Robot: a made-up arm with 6 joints.
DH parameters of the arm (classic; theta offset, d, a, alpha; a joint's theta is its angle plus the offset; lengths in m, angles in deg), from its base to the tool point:
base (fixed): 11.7 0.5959 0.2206 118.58
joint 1: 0 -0.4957 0.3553 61.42
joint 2: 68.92 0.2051 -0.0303 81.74
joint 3: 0 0.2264 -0.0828 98.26
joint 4: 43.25 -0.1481 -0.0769 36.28
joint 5: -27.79 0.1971 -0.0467 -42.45
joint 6: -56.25 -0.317 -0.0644 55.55
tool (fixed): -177.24 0.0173 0 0
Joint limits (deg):
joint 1: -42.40..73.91
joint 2: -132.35..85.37
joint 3: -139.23..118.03
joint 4: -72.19..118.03
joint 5: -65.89..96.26
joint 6: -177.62..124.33
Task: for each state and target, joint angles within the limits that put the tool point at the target. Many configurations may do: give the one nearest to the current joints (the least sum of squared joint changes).
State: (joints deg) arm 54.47 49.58 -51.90 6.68 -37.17 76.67
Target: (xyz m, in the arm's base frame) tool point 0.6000 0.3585 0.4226
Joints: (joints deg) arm 26.07 47.03 -83.94 -8.39 -26.74 75.00
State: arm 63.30 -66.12 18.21 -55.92 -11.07 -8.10
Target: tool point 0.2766 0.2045 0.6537
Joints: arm 73.91 -118.36 40.28 -12.62 -6.15 0.34
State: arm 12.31 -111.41 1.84 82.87 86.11 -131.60
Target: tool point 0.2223 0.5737 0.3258
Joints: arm 6.60 -132.30 4.42 79.64 54.86 -120.45
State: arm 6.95 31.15 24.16 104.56 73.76 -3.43
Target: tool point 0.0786 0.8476 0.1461
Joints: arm -40.31 -2.65 37.09 90.15 63.64 -9.60
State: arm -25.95 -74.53 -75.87 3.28 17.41 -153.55
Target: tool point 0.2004 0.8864 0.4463
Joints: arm -36.54 -116.97 -87.06 9.23 33.52 -153.59
